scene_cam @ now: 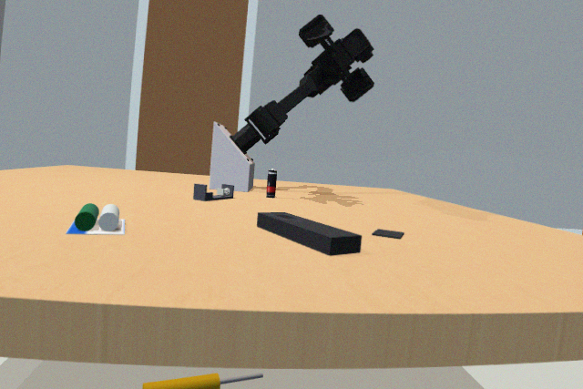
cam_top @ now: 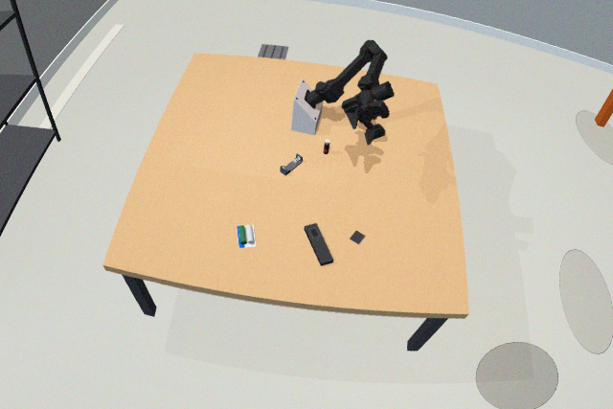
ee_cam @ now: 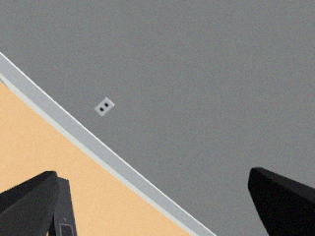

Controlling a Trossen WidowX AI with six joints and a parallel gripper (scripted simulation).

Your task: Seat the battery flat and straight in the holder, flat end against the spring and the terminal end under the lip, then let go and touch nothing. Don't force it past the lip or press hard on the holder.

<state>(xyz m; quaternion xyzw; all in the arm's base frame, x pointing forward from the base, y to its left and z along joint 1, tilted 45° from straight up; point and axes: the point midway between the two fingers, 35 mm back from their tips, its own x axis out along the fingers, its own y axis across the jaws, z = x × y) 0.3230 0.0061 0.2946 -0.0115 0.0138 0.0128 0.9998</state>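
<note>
Now: the battery 200 mm behind my gripper tip, 110 mm to the right of it and 270 mm below it. From my gripper tip the other things lie so: yellow-handled screwdriver: 260 mm ahead, 170 mm to the right, 490 mm below; then black battery door: 180 mm ahead, 60 mm to the left, 300 mm below; then black remote: 240 mm ahead, 70 mm to the right, 290 mm below.
</note>
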